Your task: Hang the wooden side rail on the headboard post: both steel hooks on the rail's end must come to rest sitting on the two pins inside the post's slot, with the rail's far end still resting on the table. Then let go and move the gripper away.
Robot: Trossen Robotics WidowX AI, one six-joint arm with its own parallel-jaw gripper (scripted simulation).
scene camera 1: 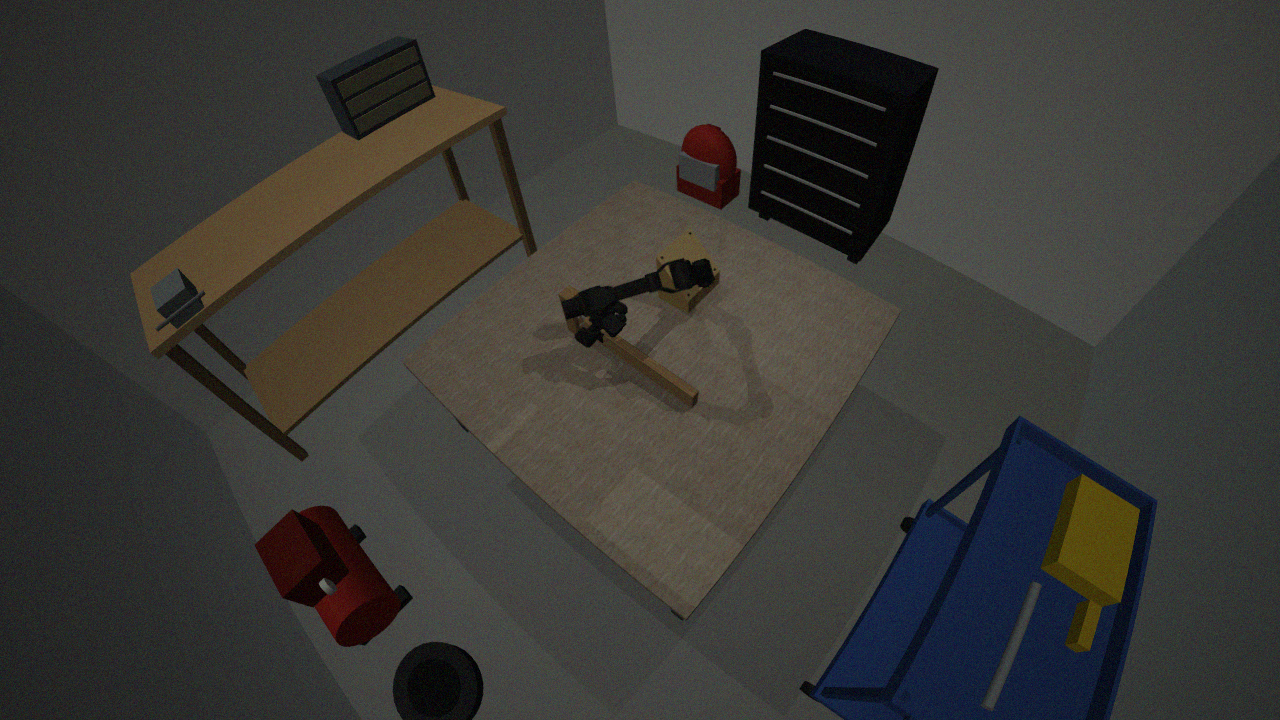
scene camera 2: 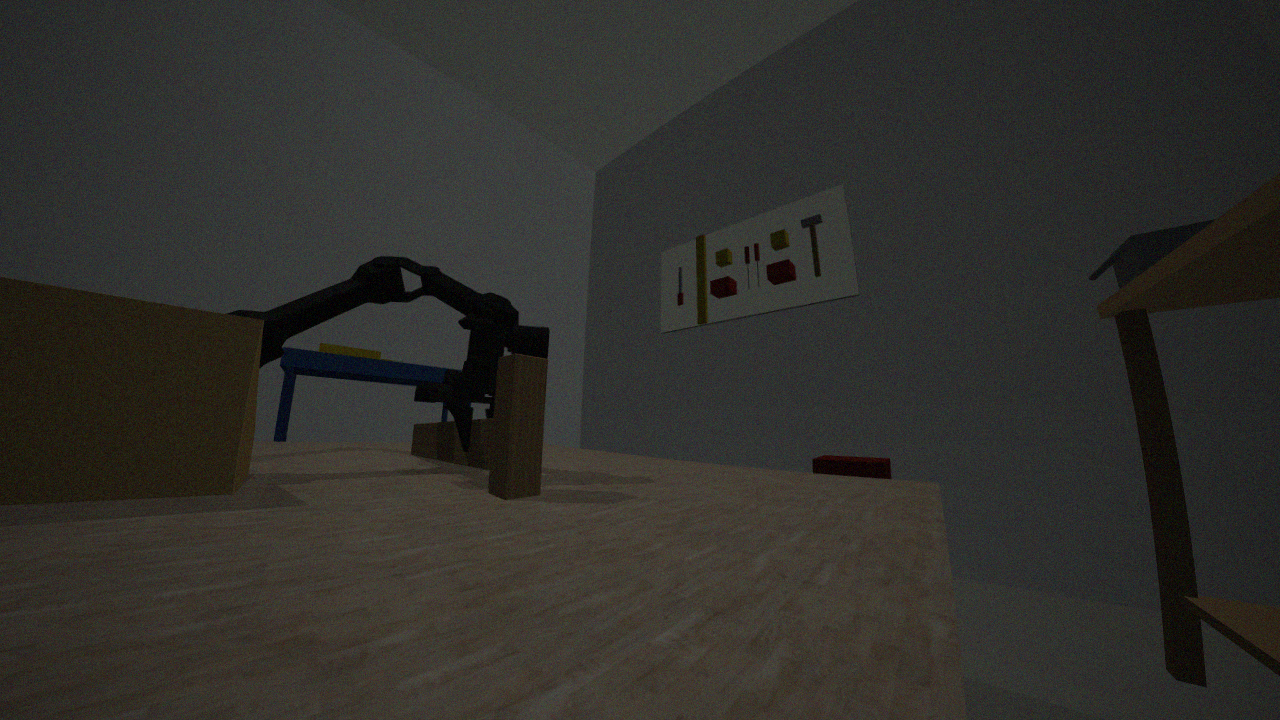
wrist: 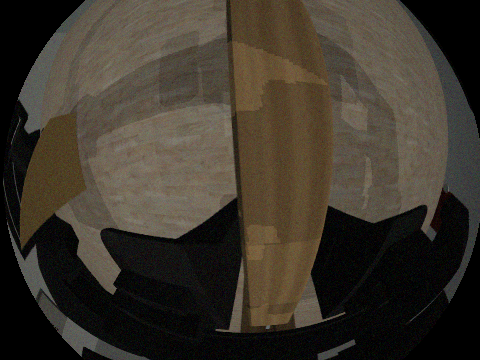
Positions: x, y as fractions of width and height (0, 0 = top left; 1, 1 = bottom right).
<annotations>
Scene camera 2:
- my gripper: 0.37, 0.63
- wooden side rail: 0.34, 0.61
</annotations>
